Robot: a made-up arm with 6 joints. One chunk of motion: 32 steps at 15 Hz.
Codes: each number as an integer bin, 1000 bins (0 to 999) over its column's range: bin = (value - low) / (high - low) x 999, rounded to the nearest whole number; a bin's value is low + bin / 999 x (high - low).
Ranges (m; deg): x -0.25..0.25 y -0.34..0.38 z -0.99..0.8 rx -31..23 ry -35..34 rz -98..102
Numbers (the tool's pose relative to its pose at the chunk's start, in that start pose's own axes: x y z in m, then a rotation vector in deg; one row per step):
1: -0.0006 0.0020 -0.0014 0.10 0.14 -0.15
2: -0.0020 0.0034 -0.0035 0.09 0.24 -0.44
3: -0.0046 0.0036 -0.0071 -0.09 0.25 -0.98
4: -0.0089 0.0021 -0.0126 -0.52 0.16 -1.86
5: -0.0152 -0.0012 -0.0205 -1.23 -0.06 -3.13
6: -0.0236 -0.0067 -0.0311 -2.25 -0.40 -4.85
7: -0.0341 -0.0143 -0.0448 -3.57 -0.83 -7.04
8: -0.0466 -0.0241 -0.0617 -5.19 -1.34 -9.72
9: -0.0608 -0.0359 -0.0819 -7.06 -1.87 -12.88
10: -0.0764 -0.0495 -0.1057 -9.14 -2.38 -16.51
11: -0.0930 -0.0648 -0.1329 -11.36 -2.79 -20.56
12: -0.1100 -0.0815 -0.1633 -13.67 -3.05 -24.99
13: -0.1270 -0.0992 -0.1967 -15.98 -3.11 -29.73
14: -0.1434 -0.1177 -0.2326 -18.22 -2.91 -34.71
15: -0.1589 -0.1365 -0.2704 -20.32 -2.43 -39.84
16: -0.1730 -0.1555 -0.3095 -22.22 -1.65 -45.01
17: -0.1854 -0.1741 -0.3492 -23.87 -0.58 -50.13
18: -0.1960 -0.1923 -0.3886 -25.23 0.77 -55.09
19: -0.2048 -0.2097 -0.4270 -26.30 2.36 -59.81
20: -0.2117 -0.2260 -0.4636 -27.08 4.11 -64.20
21: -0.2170 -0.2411 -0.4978 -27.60 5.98 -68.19
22: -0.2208 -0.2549 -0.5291 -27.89 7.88 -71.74
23: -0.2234 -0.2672 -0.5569 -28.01 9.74 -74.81
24: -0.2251 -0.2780 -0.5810 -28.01 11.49 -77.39
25: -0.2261 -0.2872 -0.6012 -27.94 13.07 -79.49
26: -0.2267 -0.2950 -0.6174 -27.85 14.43 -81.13
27: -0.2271 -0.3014 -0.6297 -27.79 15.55 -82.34
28: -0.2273 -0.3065 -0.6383 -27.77 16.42 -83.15
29: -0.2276 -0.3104 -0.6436 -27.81 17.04 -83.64
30: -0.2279 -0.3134 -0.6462 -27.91 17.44 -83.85
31: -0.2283 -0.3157 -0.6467 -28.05 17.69 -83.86
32: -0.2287 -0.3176 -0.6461 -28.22 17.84 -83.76
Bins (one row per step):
1: 498 475 552 575 509 489
2: 496 476 551 575 510 487
3: 490 477 549 572 510 485
4: 482 475 545 564 509 480
5: 469 470 541 551 506 474
6: 452 462 535 532 501 465
7: 431 452 528 507 495 454
8: 406 438 518 477 487 441
9: 378 422 507 443 480 425
10: 347 403 494 404 472 407
11: 314 382 478 363 466 387
12: 280 359 461 321 463 365
13: 246 334 443 278 462 341
14: 213 308 423 236 465 316
15: 182 282 402 198 472 291
16: 154 256 380 162 483 265
17: 129 230 358 132 498 239
18: 108 205 336 107 518 214
19: 90 181 314 87 541 191
20: 77 158 294 73 566 169
21: 66 137 275 63 593 149
22: 58 118 257 58 621 131
23: 53 101 242 55 648 116
24: 50 86 228 55 673 103
25: 48 73 217 57 696 92
26: 47 62 208 58 716 84
27: 46 54 201 59 732 78
28: 45 46 196 60 744 74
29: 45 41 193 59 753 72
30: 44 37 192 57 759 71
31: 43 34 192 55 763 71
32: 43 31 192 51 765 71

